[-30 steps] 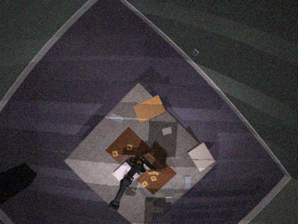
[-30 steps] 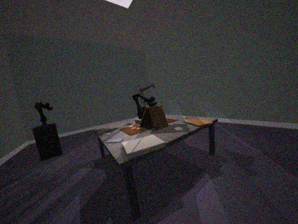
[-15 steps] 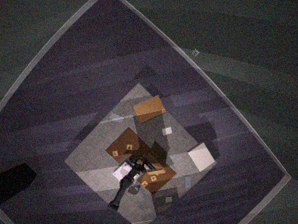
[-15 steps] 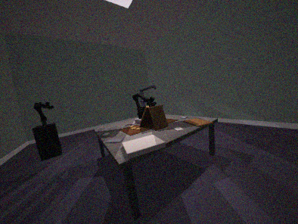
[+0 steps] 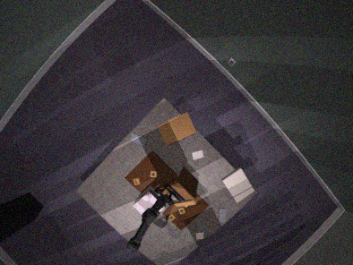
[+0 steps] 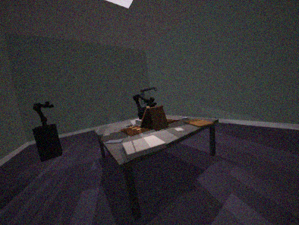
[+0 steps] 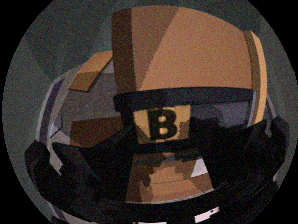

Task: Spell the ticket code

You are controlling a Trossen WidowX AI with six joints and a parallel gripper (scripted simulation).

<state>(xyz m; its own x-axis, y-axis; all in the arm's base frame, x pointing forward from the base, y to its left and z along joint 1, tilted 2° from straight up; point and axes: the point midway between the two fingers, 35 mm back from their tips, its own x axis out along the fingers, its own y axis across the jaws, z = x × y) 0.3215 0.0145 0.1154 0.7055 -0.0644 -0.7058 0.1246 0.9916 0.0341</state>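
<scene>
Now: gripper tip 7 cm past the white ticket, 8 cm to the left of it and 7 cm above it. Also, from my gripper tip: small white card: 35 cm ahead, 4 cm to the right, 16 cm below; then brown mat: 14 cm behind, 3 cm to the right, 16 cm below; then tan letter tile: right at my gripper tip.
</scene>
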